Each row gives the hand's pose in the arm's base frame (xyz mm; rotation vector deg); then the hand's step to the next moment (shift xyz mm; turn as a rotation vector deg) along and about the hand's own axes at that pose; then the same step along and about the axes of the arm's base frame.
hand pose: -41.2 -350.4 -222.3 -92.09 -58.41 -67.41
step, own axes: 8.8 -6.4 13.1 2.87 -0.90 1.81
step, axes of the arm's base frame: -0.8 15.3 7.4 0.23 2.31 2.63
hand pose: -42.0 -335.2 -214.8 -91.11 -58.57 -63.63
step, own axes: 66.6 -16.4 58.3 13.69 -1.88 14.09
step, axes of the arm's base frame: 12.9 68.3 57.2 4.49 15.71 11.07
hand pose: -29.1 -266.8 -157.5 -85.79 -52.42 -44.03
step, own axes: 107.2 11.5 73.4 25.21 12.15 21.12
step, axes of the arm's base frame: 59.3 85.5 78.6 22.11 23.63 13.49
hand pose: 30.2 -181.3 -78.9 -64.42 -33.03 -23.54
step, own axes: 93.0 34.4 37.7 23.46 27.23 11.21
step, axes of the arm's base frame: 84.5 46.0 44.7 31.68 20.29 -1.54
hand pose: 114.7 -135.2 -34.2 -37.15 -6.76 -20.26
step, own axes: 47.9 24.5 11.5 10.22 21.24 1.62
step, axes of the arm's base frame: 53.5 11.5 5.5 17.15 13.79 -8.60
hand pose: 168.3 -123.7 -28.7 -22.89 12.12 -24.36
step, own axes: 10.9 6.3 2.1 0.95 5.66 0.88
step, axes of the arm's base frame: 12.6 1.2 -2.0 3.12 4.60 -1.68
